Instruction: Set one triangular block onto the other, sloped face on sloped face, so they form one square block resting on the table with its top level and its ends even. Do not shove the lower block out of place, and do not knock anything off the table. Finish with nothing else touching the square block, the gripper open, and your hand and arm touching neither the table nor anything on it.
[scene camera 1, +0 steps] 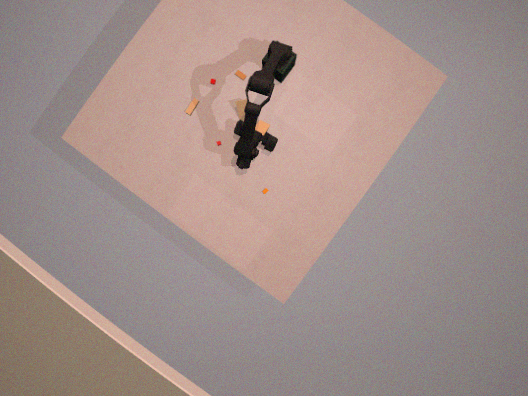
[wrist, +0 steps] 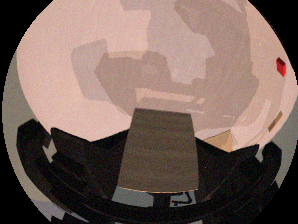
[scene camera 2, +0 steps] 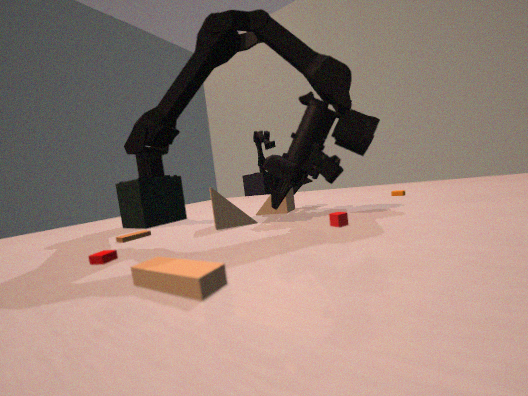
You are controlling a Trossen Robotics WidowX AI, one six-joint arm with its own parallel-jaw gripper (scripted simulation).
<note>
The pictures show: my gripper and a tan cuboid.
My gripper is seen too in the wrist view.
</note>
